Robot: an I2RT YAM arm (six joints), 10 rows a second.
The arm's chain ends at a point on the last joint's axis. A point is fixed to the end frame.
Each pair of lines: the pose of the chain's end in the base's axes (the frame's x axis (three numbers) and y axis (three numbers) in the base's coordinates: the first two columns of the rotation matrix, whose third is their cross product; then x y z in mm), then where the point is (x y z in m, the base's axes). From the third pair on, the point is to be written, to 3 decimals.
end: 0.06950, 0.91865, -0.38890, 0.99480, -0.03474, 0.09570, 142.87, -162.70, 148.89
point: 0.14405 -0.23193 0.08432
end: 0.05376, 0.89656, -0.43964, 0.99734, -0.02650, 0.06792, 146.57, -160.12, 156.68
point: 0.14617 -0.23272 0.09592
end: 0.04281, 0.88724, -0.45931, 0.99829, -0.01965, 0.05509, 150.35, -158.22, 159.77
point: 0.150 -0.232 0.101
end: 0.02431, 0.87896, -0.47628, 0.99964, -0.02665, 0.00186, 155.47, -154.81, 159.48
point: 0.151 -0.230 0.102
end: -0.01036, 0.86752, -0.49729, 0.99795, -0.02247, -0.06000, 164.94, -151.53, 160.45
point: 0.157 -0.228 0.105
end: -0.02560, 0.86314, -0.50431, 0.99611, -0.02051, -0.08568, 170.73, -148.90, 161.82
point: 0.162 -0.226 0.107
